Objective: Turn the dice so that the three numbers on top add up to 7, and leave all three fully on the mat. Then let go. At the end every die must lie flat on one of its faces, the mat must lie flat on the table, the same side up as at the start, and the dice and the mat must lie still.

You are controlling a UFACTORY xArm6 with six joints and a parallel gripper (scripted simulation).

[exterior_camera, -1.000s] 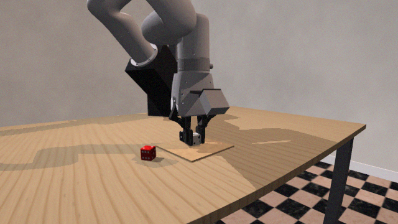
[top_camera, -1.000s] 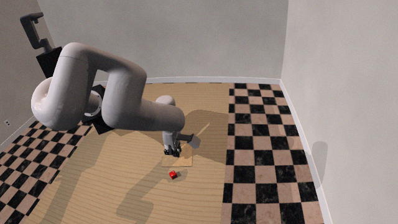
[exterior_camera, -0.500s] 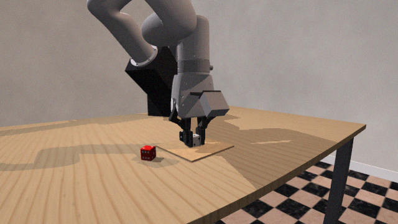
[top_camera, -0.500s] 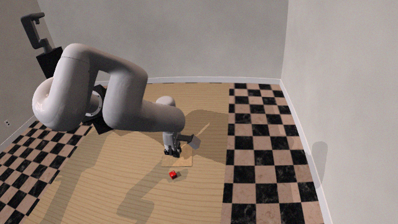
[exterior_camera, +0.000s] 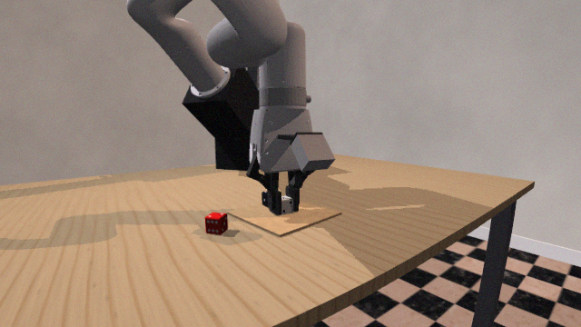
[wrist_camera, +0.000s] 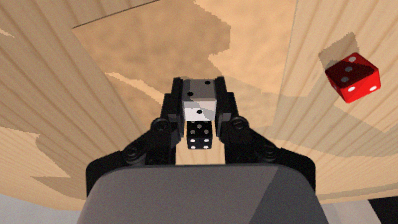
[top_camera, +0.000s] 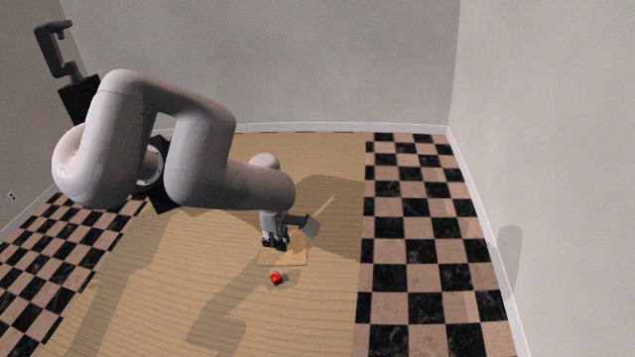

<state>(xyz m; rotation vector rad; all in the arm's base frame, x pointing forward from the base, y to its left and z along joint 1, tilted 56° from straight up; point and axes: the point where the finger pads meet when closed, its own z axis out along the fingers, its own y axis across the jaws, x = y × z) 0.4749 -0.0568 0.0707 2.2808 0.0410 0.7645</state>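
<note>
Right now the white die is 1 cm below my hand. Also, from my hand: tan mat (2 cm below); then red die (12 cm to the right, 1 cm below, 1 cm behind); then black die (5 cm behind, 1 cm to the left, 1 cm below).
</note>
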